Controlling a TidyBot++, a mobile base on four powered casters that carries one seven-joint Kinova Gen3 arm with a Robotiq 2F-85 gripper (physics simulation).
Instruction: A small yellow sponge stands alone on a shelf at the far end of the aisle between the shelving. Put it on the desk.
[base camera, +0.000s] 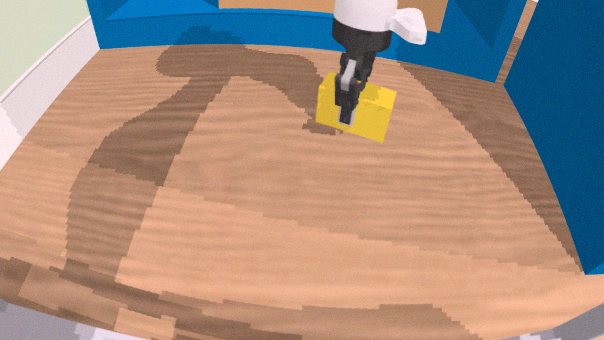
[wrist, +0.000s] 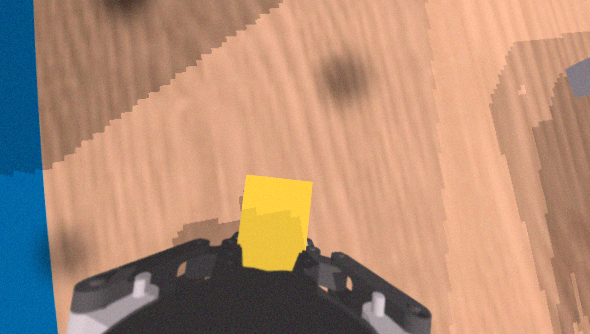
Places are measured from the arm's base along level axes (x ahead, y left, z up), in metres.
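Pixels of known places: gripper, between the fingertips: (base camera: 349, 113) (wrist: 273, 239).
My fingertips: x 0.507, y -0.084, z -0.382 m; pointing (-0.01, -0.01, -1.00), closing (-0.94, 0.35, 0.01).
Observation:
Behind a point stands the place of what it marks.
The yellow sponge (base camera: 371, 120) {z -0.363, x 0.475, y -0.109 m} (wrist: 277, 200) {z -0.334, x 0.493, y -0.124 m} is a plain block. My gripper (base camera: 346, 116) {z -0.382, x 0.507, y -0.084 m} (wrist: 273, 239) {z -0.382, x 0.507, y -0.084 m} is shut on it, with one finger on each side, as the wrist view shows. In the base camera view the sponge is slightly tilted, at or just above the wood-grained surface (base camera: 280, 185) {z -0.396, x 0.384, y 0.006 m} (wrist: 380, 165) {z -0.396, x 0.379, y -0.126 m}; I cannot tell whether it touches. The nearer finger hides part of its front face. The desk does not show in these views.
Blue shelving panels stand behind (base camera: 290, 32) {z -0.363, x 0.725, y 0.011 m} and close on the right (base camera: 565, 125) {z -0.308, x 0.459, y -0.449 m}; a blue panel (wrist: 20, 90) {z -0.384, x 0.704, y -0.276 m} edges the wrist view's left. A pale wall with a white skirting board (base camera: 55, 65) {z -0.339, x 0.605, y 0.482 m} is at the left. Shadows cross the wood-grained surface.

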